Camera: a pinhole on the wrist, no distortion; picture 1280 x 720 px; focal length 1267.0 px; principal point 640.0 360.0 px. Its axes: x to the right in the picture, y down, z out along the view. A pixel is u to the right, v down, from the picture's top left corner.
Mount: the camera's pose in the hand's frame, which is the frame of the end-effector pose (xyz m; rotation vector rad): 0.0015 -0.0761 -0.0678 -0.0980 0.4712 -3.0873
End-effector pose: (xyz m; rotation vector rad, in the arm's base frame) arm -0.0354 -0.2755 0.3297 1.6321 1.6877 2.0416
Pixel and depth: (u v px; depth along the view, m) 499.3 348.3 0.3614
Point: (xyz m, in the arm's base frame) 0.0308 0.0278 0.2046
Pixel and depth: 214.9 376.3 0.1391
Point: -0.0825 -0.1507 0.2737
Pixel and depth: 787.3 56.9 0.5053
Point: 0.2335 0.0711 0.1679
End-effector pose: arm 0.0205 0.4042 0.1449 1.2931 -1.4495 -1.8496
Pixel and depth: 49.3 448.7 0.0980
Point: -0.0011 0.4096 0.0223
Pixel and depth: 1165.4 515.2 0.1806
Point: -0.0115 0.5560 0.0287
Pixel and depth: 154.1 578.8 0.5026
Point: -0.3508 0.5108 -0.2210
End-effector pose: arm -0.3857 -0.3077 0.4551 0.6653 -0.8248 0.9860
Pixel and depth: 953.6 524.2 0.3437
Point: -0.2755 -0.6261 0.5113
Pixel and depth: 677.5 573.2 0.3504
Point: -0.2392 -0.5963 0.5716
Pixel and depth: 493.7 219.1 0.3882
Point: -0.3195 -0.5856 0.6629
